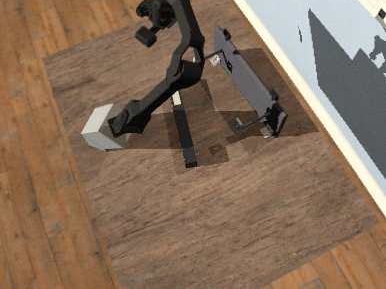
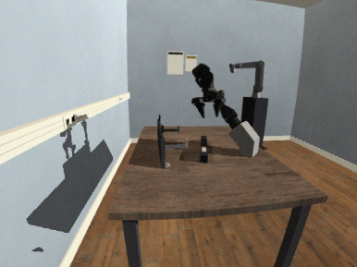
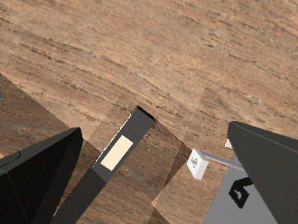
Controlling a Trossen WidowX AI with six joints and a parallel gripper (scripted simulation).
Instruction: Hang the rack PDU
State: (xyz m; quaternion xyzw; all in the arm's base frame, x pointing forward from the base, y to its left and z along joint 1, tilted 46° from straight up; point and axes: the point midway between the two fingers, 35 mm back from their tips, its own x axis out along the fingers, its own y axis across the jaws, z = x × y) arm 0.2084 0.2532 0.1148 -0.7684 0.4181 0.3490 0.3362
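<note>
The rack PDU is 27 cm below my hand, 20 cm to the right of it and 9 cm behind it. The rest, counted from my hand: black upright panel: 25 cm to the right, 22 cm below, 19 cm ahead.
</note>
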